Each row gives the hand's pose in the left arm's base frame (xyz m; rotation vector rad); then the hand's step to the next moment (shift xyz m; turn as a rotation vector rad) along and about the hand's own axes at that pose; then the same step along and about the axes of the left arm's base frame.
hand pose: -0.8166 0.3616 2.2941 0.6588 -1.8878 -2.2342
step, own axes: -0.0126 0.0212 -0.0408 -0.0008 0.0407 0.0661
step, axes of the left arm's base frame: 0.0246 -0.0363 0.0187 -0.0336 0.0518 0.0471
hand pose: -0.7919 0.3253 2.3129 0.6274 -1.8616 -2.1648
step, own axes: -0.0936 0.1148 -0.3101 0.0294 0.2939 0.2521
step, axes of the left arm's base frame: 0.2104 -0.2544 0.0955 -0.1722 0.1592 0.3095
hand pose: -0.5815 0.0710 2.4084 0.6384 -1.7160 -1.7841
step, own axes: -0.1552 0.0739 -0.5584 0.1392 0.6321 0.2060
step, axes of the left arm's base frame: 0.5029 -0.2956 0.0325 -0.1930 0.0474 0.6495
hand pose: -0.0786 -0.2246 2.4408 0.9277 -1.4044 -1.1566
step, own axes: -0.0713 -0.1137 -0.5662 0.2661 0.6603 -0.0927
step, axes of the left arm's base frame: 0.5640 -0.0497 -0.1344 0.0837 -0.1159 0.7035
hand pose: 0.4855 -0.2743 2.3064 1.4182 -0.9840 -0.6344
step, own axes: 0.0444 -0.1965 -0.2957 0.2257 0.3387 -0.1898
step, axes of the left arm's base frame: 0.3109 0.0938 -0.1502 0.2076 -0.0632 0.3932
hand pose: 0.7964 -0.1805 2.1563 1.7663 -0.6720 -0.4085
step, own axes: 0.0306 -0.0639 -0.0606 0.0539 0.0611 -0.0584
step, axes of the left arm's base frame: 0.0741 0.0387 -0.0412 0.0619 -0.0014 0.0789
